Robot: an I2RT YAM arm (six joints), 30 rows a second.
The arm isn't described. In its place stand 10 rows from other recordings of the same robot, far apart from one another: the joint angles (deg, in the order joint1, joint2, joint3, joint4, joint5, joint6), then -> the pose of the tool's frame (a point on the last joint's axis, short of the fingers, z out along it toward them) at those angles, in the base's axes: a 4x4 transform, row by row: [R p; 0 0 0 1], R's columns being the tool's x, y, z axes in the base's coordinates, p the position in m.
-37.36 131.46 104.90 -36.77 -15.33 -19.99 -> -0.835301 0.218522 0.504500 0.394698; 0.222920 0.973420 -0.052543 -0.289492; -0.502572 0.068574 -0.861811 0.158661; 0 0 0 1
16.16 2.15 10.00 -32.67 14.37 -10.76 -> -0.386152 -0.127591 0.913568 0.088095; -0.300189 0.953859 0.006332 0.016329; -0.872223 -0.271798 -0.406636 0.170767; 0 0 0 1
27.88 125.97 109.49 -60.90 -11.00 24.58 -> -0.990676 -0.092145 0.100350 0.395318; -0.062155 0.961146 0.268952 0.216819; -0.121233 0.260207 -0.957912 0.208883; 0 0 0 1
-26.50 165.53 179.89 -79.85 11.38 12.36 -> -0.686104 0.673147 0.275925 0.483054; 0.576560 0.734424 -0.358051 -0.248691; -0.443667 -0.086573 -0.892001 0.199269; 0 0 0 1
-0.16 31.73 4.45 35.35 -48.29 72.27 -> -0.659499 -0.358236 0.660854 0.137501; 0.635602 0.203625 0.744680 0.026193; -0.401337 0.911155 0.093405 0.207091; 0 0 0 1
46.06 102.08 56.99 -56.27 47.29 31.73 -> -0.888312 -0.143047 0.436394 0.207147; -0.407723 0.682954 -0.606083 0.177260; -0.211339 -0.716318 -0.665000 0.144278; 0 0 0 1
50.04 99.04 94.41 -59.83 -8.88 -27.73 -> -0.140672 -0.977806 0.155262 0.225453; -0.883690 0.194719 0.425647 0.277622; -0.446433 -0.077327 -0.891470 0.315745; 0 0 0 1
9.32 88.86 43.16 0.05 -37.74 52.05 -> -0.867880 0.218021 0.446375 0.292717; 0.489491 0.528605 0.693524 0.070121; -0.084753 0.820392 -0.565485 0.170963; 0 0 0 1
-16.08 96.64 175.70 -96.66 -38.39 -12.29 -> -0.209022 -0.405470 0.889890 0.136078; -0.113381 0.913902 0.389780 -0.016217; -0.971316 -0.019424 -0.236998 0.596851; 0 0 0 1
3.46 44.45 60.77 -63.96 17.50 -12.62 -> -0.751371 -0.019961 0.659579 0.122967; -0.254182 0.931168 -0.261376 -0.003290; -0.608961 -0.364043 -0.704726 0.345036; 0 0 0 1
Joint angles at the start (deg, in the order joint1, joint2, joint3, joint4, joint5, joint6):
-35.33, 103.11, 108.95, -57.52, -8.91, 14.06
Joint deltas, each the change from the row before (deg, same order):
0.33, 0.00, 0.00, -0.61, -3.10, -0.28
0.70, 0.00, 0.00, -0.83, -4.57, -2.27
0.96, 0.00, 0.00, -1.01, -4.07, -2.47
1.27, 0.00, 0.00, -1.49, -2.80, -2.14
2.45, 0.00, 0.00, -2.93, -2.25, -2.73
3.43, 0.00, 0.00, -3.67, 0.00, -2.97
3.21, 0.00, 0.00, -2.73, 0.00, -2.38
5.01, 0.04, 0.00, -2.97, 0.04, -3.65
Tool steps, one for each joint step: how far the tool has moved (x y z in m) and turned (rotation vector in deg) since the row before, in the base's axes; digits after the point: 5 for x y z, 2 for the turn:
0.00141, 0.00403, -0.00044, 2.18, -0.85, 2.46
0.00276, 0.00713, -0.00039, 2.05, -1.09, 5.22
0.00306, 0.00852, -0.00048, 1.69, -0.87, 5.26
0.00293, 0.01002, -0.00107, 1.34, -0.04, 4.50
0.00415, 0.01769, -0.00247, 1.38, 1.26, 5.76
0.00433, 0.02276, -0.00336, -0.05, 2.72, 5.76
0.00360, 0.02082, -0.00225, -0.16, 1.94, 5.13
0.00518, 0.03163, -0.00244, -0.77, 1.81, 8.01

